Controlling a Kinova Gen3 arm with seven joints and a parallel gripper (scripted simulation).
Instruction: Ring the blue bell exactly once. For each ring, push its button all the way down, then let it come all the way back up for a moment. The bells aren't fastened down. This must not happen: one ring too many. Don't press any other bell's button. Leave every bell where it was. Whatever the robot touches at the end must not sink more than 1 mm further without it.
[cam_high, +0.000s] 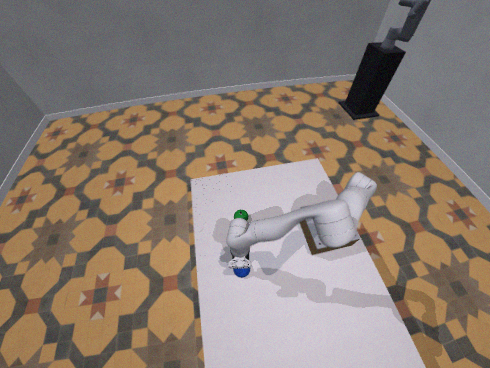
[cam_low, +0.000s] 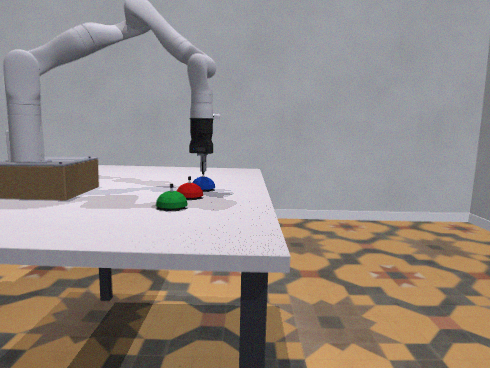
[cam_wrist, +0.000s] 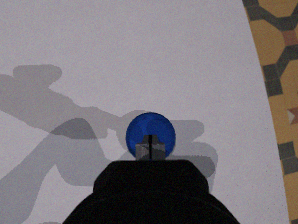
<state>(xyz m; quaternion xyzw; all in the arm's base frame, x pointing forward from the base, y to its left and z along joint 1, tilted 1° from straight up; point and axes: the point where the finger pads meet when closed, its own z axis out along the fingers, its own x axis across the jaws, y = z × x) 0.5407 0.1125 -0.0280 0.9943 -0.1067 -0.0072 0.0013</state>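
My hand is 40 mm above the blue bell. From my hand the other things lie so: red bell 140 mm to the right, 40 mm below, 30 mm behind; green bell 280 mm to the right, 60 mm behind, 40 mm below.
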